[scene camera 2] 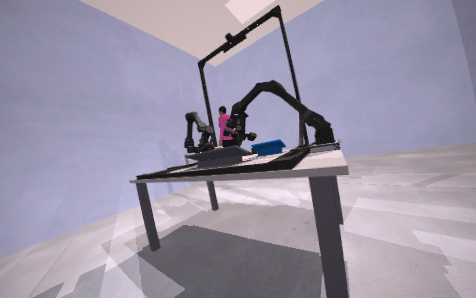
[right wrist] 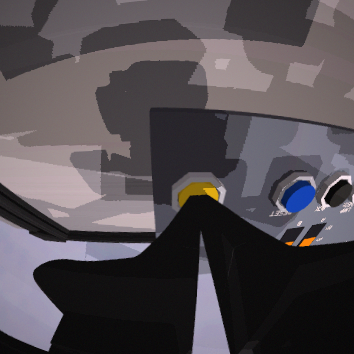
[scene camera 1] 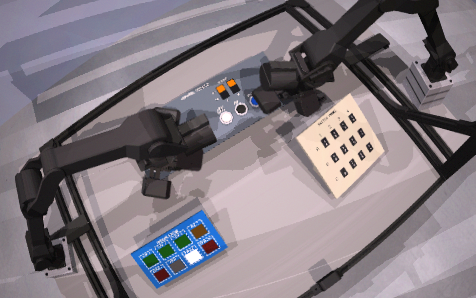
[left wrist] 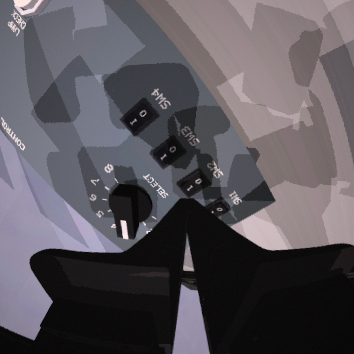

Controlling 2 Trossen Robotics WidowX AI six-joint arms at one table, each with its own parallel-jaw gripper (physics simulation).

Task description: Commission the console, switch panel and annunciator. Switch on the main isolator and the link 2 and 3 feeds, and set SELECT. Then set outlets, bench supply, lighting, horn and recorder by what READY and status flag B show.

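Seen in the pictures: left gripper, fingertip midpoint: (left wrist: 185, 204); right gripper, fingertip midpoint: (right wrist: 197, 199); left arm's base at its link origin: (scene camera 2: 325, 143) (scene camera 1: 55, 257); right arm's base at its link origin: (scene camera 2: 190, 153) (scene camera 1: 433, 72).
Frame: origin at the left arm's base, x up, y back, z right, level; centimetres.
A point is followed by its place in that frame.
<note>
The grey console (scene camera 1: 200, 106) {y -50.7, x 4.8, z -24.7 cm} (scene camera 2: 220, 156) {y -50.3, x 2.2, z -20.9 cm} has a SELECT knob (left wrist: 131, 200) {y -39.7, x 5.7, z -19.3 cm} with its white mark near 4, and rockers SW4 (left wrist: 140, 117) {y -43.9, x 2.7, z -17.5 cm}, SW3 (left wrist: 168, 151) {y -41.1, x 2.7, z -16.8 cm}, SW2 (left wrist: 193, 181) {y -38.3, x 2.7, z -16.1 cm} and SW1 (left wrist: 217, 207) {y -35.5, x 2.7, z -15.2 cm}. My left gripper (left wrist: 185, 204) {y -38.5, x 5.2, z -15.8 cm} is shut and empty above the SW1 end. My right gripper (right wrist: 197, 199) {y -70.0, x 2.9, z -24.4 cm} is shut and empty at the yellow button (right wrist: 197, 190) {y -70.5, x 2.8, z -23.4 cm}, overlapping its lower edge; contact is unclear. Two status flags (scene camera 1: 221, 89) {y -56.8, x 5.3, z -27.1 cm} (scene camera 1: 231, 83) {y -59.6, x 5.4, z -27.9 cm} show orange. On the blue annunciator (scene camera 1: 219, 243) {y -45.1, x 1.6, z 7.6 cm} a white lamp (scene camera 1: 193, 256) {y -38.7, x 2.0, z 8.9 cm} is lit in the lower row; the grey lamp (scene camera 1: 177, 265) {y -34.6, x 2.1, z 10.0 cm} beside it is unlit.
The cream switch panel (scene camera 1: 337, 185) {y -74.1, x 2.0, z 4.4 cm} carries three rows of rockers. The console also has a white button (scene camera 1: 226, 117) {y -55.7, x 3.5, z -20.2 cm}, a black button (scene camera 1: 241, 108) {y -59.8, x 3.5, z -21.2 cm} (right wrist: 338, 193) {y -60.3, x 3.4, z -21.1 cm} and a blue button (scene camera 1: 254, 101) {y -63.4, x 3.5, z -22.0 cm} (right wrist: 298, 196) {y -64.3, x 3.4, z -22.0 cm}. A black frame surrounds the work area. A person in pink (scene camera 2: 224, 125) stands behind the table.
</note>
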